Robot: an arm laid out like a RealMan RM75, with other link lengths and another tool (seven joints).
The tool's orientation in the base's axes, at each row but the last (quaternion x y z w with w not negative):
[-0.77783 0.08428 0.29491 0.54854]
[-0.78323 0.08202 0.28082 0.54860]
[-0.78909 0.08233 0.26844 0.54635]
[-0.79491 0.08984 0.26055 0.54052]
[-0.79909 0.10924 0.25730 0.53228]
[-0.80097 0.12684 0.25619 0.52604]
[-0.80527 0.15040 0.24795 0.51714]
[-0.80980 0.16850 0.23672 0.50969]
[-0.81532 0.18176 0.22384 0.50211]
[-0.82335 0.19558 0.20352 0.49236]
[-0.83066 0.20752 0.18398 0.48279]
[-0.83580 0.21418 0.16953 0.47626]
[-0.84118 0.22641 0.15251 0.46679]
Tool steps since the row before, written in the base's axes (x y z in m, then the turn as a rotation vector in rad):
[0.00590 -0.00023 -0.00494 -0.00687 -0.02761 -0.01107]
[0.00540 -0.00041 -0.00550 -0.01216 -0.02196 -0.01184]
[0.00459 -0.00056 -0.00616 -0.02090 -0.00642 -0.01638]
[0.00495 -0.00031 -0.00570 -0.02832 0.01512 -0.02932]
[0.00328 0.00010 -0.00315 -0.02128 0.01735 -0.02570]
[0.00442 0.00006 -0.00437 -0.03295 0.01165 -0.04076]
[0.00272 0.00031 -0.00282 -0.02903 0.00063 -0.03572]
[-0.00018 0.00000 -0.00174 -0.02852 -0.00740 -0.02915]
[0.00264 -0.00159 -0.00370 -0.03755 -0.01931 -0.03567]
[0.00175 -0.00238 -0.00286 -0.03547 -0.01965 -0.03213]
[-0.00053 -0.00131 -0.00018 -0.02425 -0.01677 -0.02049]
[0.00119 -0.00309 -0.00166 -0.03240 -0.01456 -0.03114]
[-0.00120 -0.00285 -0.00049 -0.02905 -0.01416 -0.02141]
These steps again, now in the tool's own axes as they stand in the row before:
[0.00747 0.00138 -0.00126 -0.00479 0.02262 -0.01993]
[0.00732 0.00227 -0.00094 -0.00775 0.02338 -0.01278]
[0.00694 0.00331 -0.00044 -0.01024 0.02475 0.00540]
[0.00707 0.00265 -0.00026 -0.00693 0.02980 0.03089]
[0.00444 0.00099 0.00007 -0.00267 0.02286 0.02974]
[0.00608 0.00128 0.00021 -0.00462 0.04245 0.03255]
[0.00383 0.00065 0.00058 -0.00432 0.04130 0.01987]
[0.00082 0.00139 0.00068 -0.00729 0.03954 0.01007]
[0.00434 0.00204 -0.00045 -0.01039 0.05417 0.00358]
[0.00327 0.00222 -0.00113 -0.01047 0.05064 0.00145]
[-0.00014 0.00099 -0.00101 -0.00735 0.03505 -0.00263]
[0.00243 0.00199 -0.00197 -0.00953 0.04598 0.00515]
[-0.00011 0.00229 -0.00213 -0.01132 0.03707 0.00030]

